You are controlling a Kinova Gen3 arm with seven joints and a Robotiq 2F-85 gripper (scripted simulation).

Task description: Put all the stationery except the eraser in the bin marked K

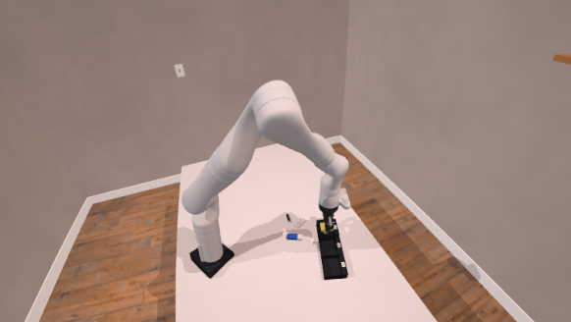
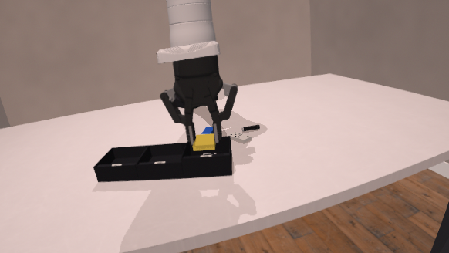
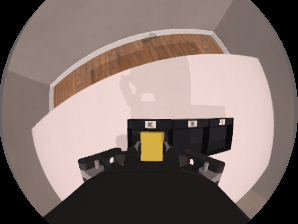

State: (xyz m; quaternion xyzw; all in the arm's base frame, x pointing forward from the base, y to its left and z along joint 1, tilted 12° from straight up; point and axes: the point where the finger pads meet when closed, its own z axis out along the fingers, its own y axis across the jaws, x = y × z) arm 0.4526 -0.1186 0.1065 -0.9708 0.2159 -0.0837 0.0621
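Right now the white-grey thing is 50 mm below my hand. Round my hand: blue block 120 mm behind, 40 mm to the left, 60 mm below; then white domino 70 mm behind, 100 mm to the left, 60 mm below; then yellow pad 20 mm below.
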